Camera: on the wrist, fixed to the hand. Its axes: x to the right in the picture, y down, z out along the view.
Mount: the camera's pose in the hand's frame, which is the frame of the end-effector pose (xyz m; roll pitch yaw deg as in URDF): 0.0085 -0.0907 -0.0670 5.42 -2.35 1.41
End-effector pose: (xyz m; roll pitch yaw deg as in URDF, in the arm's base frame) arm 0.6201 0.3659 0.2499 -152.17 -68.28 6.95
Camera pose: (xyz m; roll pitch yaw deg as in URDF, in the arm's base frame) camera 0.5236 0.4034 0.2954 -146.39 -65.54 6.59
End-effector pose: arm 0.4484 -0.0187 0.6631 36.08 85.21 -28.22
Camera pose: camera 0.3386 0.0018 0.6456 39.67 82.48 -30.09
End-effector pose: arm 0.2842 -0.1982 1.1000 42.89 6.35 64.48
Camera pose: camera 0.3014 -0.2106 0.9889 48.29 3.67 63.91
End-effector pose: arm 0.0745 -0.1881 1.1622 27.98 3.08 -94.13
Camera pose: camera 0.0257 -0.1876 1.0602 33.43 0.34 -93.99
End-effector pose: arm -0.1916 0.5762 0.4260 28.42 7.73 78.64
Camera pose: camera -0.1457 0.5616 0.3237 33.88 4.99 78.76
